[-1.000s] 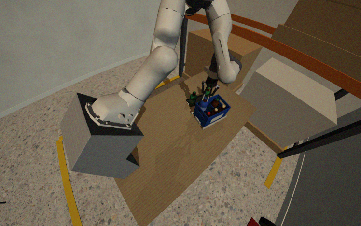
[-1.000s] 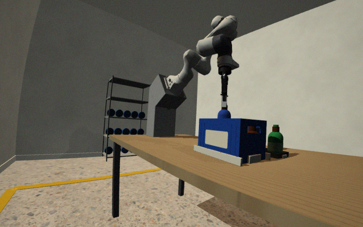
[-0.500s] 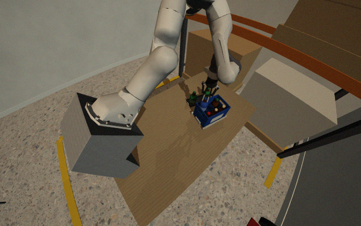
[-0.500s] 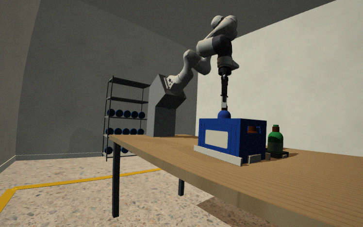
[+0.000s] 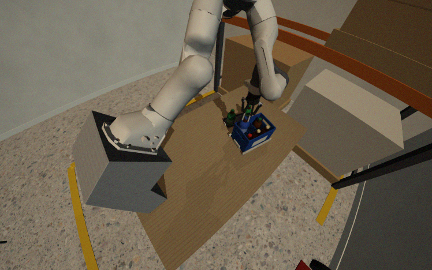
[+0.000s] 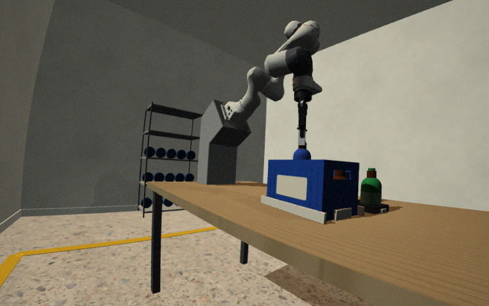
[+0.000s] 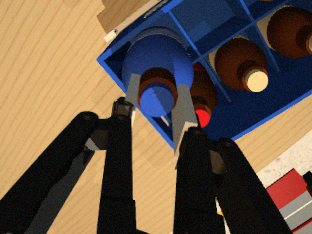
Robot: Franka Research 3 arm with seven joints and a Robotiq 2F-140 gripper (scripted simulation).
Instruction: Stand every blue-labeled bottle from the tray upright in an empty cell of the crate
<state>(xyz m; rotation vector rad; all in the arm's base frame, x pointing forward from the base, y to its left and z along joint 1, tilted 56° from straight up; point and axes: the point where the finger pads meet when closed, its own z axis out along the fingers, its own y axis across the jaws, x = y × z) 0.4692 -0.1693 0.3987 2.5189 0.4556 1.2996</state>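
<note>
Right now the blue-labeled bottle is 90 mm below my hand. Also, from my hand: dark tray: 180 mm ahead, 110 mm to the left, 260 mm below; crate: 60 mm ahead, 80 mm to the right, 190 mm below.
</note>
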